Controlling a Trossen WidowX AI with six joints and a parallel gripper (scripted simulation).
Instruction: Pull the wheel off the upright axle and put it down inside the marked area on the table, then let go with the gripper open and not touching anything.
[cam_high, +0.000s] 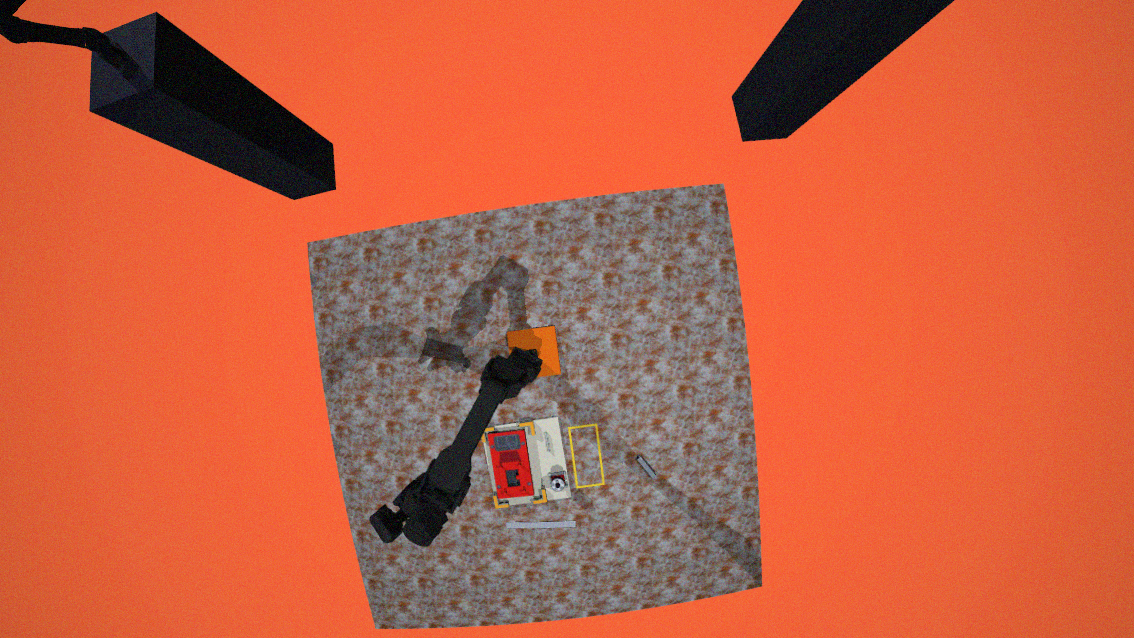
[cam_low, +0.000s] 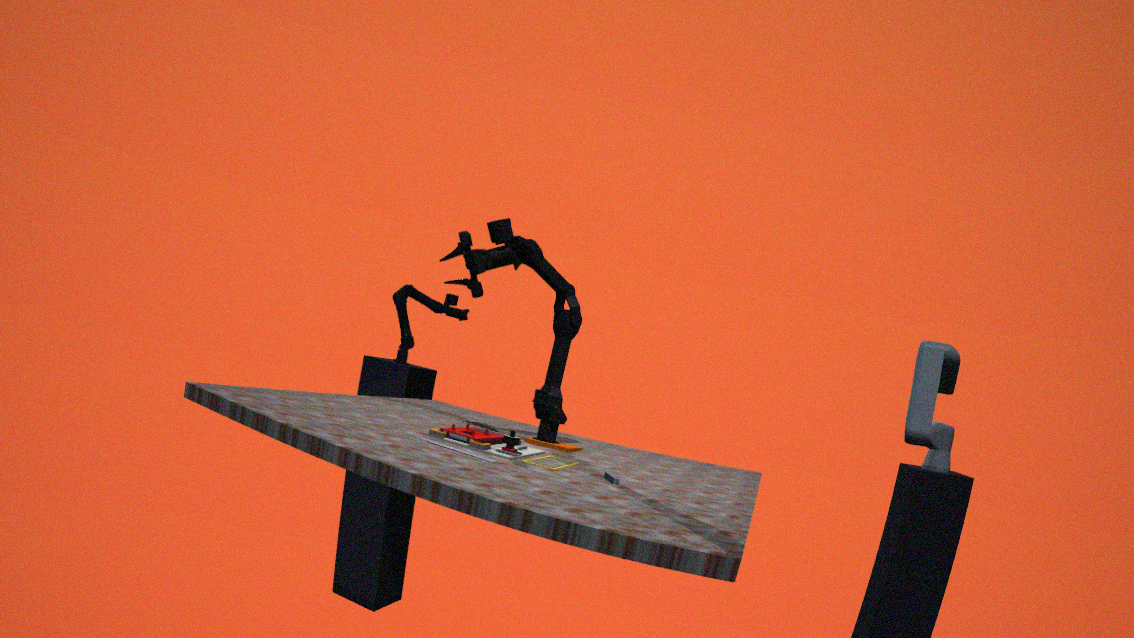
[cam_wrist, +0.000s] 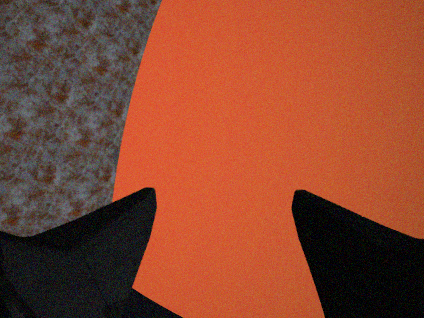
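My gripper tip is now 120 mm short of the wheel, 350 mm to the right of it and 390 mm above it. Also, from my gripper tip: grey board 60 mm ahead, 250 mm to the left, 420 mm below; thin grey bar 250 mm ahead, 280 mm to the left, 430 mm below.
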